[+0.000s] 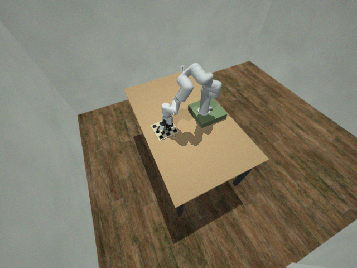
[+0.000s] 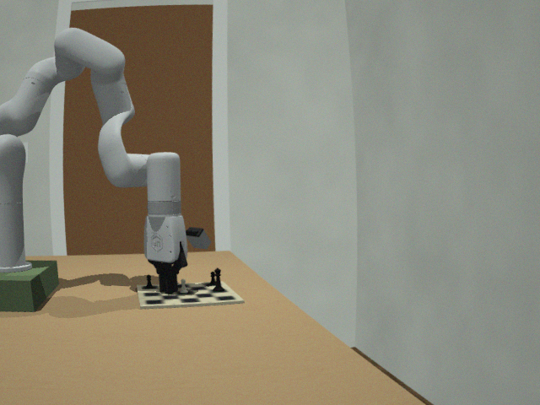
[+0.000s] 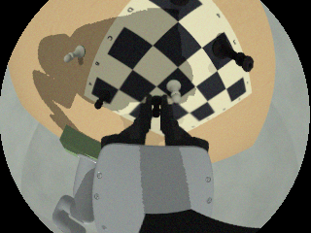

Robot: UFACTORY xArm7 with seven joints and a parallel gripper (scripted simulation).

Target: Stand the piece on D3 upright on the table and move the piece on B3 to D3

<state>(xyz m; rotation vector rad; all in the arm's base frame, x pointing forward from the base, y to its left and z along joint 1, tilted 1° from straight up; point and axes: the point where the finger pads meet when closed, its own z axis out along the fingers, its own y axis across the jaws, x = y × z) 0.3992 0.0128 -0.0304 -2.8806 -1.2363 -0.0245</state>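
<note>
The small chessboard is 4 cm ahead of my hand and 3 cm below it. From my hand the other things lie so: tall black piece: 11 cm ahead, 1 cm to the left.
</note>
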